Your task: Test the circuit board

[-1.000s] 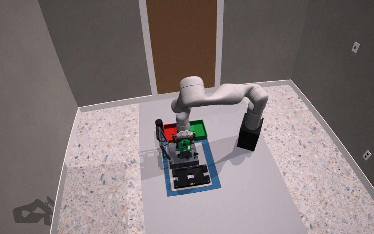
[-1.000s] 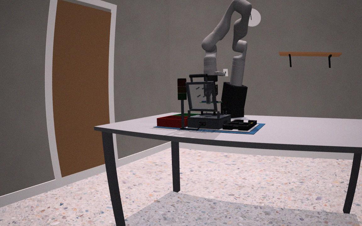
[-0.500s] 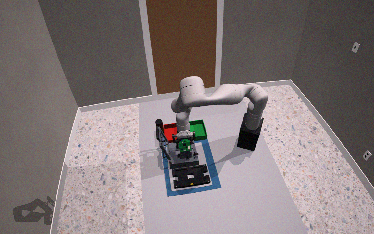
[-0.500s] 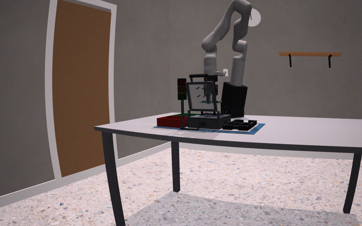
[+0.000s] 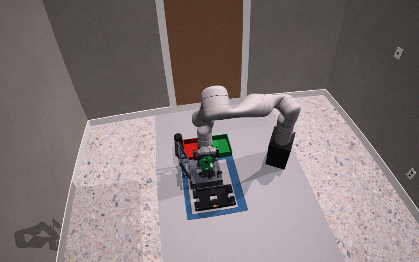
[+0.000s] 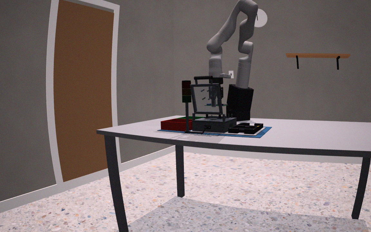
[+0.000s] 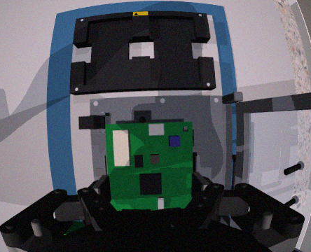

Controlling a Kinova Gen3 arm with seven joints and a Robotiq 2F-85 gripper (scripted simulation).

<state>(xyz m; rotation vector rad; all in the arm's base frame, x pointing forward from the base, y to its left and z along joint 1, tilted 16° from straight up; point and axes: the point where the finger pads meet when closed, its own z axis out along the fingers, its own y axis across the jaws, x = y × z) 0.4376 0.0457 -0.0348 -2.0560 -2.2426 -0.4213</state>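
The latch hook lies 70 mm behind my hand, 50 mm to the left of it and 40 mm below it. Round my hand: red bin 70 mm ahead, 190 mm to the right, 120 mm below; green circuit board right at my hand; lid 120 mm ahead, 10 mm to the left, 50 mm above.
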